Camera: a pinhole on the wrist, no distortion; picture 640 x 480 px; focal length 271.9 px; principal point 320.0 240.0 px. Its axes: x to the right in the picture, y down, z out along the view. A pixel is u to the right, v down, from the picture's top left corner.
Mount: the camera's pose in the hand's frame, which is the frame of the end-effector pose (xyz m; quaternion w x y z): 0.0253 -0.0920 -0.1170 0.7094 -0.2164 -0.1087 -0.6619
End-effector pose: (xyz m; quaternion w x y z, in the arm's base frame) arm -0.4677 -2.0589 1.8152 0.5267 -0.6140 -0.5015 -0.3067
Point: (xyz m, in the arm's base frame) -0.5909 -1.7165 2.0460
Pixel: 533 375
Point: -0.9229 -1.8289 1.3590
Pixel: outside the picture
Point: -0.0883 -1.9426 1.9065
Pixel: 92 392
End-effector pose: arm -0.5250 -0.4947 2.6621 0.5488 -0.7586 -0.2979 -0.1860
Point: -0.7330 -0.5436 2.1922
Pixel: outside the picture
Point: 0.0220 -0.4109 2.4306
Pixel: 113 365
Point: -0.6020 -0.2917 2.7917
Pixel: 605 238
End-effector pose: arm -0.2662 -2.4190 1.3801 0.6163 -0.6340 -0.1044 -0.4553
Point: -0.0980 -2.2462 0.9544
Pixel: 103 19
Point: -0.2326 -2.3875 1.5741
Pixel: 505 369
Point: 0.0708 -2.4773 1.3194
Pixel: 150 329
